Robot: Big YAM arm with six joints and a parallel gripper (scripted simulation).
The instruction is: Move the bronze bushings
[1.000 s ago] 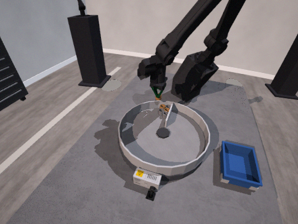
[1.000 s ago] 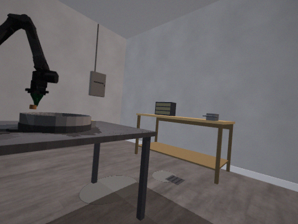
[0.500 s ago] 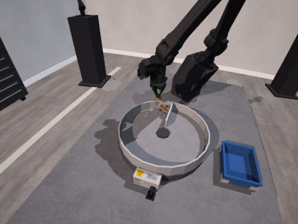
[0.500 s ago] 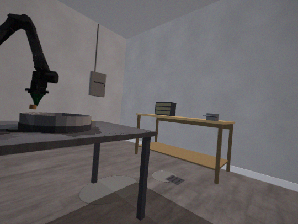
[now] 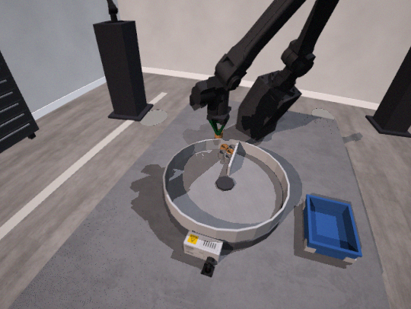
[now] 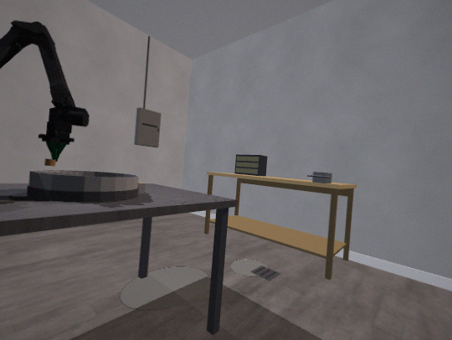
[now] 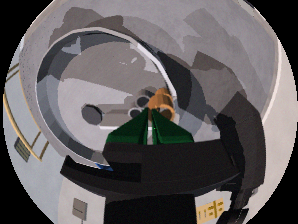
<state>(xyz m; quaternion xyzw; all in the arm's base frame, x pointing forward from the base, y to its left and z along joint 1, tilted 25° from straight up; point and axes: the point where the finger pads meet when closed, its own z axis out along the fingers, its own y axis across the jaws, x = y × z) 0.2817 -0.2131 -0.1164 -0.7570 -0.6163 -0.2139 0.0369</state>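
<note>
Now: hand 26 cm short of the blue crate, 40 cm to the right of it and 13 cm above it. From my hand the other things lie so: round turntable (16 cm ahead, 5 cm to the left, 10 cm below).
</note>
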